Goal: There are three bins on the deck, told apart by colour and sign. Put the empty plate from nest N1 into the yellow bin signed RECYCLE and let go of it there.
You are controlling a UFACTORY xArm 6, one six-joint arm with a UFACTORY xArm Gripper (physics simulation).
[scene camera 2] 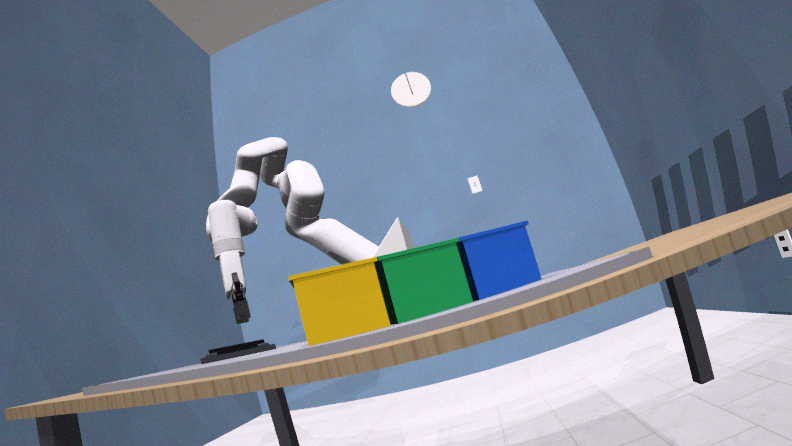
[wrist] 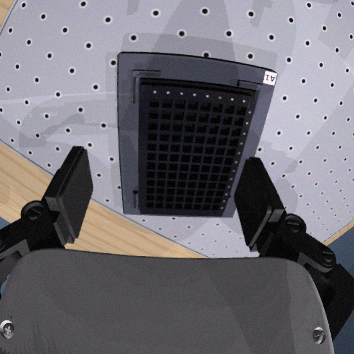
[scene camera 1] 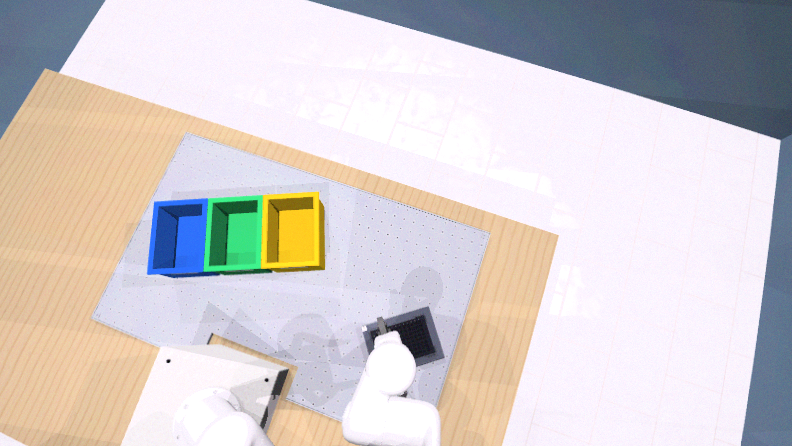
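Note:
The black plate, with a grid of square wells, lies flat in a dark grey nest. A small white label on the nest's corner reads A1, upside down, in the wrist view. My gripper is open and empty, pointing down above the plate, with a clear gap in scene camera 2. Its fingers stand wider than the nest in the wrist view. The arm hides part of the nest in scene camera 1. The yellow bin stands apart from the nest; its sign does not show.
A green bin stands beside the yellow one, and a blue bin is at the far end of the row. All stand on the perforated deck. The white robot base is near the deck's front edge.

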